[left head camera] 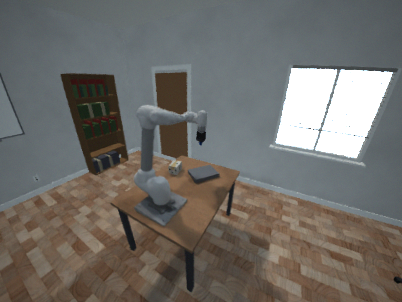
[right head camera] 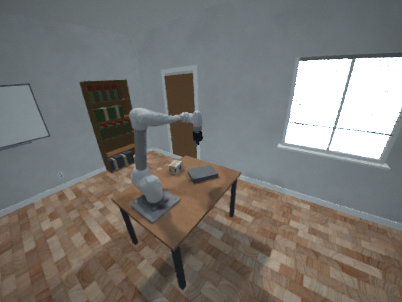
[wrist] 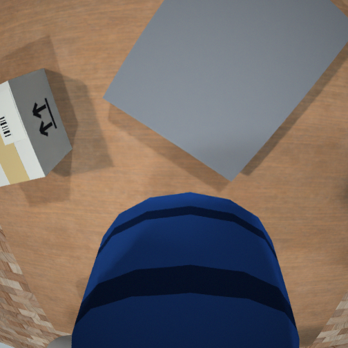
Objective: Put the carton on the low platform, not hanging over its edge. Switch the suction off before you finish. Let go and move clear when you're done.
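Places are measured from the arm's base along level axes (x ahead, y left, z up), in metres.
Pixels of known places: hand, its tool point: (left head camera: 200, 144) (right head camera: 197, 144); arm's base, origin of its link: (left head camera: 162, 203) (right head camera: 155, 201).
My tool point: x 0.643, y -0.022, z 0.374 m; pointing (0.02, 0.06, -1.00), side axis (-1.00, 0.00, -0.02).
Observation:
Ahead of a thing's pixels: the offset from my tool point to its top centre. Level surfaces: height alone.
A white carton {dx -0.096, dy +0.306, dz -0.295 m} (left head camera: 174, 168) (right head camera: 175, 167) (wrist: 30, 130) with a tan tape strip, a barcode label and black arrows on its side stands on the table, apart from the platform; part of it is cut off in the wrist view. The low grey platform {dx +0.016, dy -0.041, dz -0.355 m} (left head camera: 204, 173) (right head camera: 203, 173) (wrist: 225, 80) lies flat on the table with a bare top. My suction gripper (left head camera: 201, 143) (right head camera: 198, 143) (wrist: 190, 200), a blue cup, is open and holds no carton. It hangs high above the table, near the platform.
The wooden table {dz -0.403 m} (left head camera: 200, 200) (right head camera: 195, 200) (wrist: 165, 175) bears the arm's base plate (left head camera: 162, 217) (right head camera: 155, 212) at its near left part. A bookshelf (left head camera: 71, 100) (right head camera: 90, 107), a door (left head camera: 172, 110) (right head camera: 180, 100) and a window stand well beyond the table.

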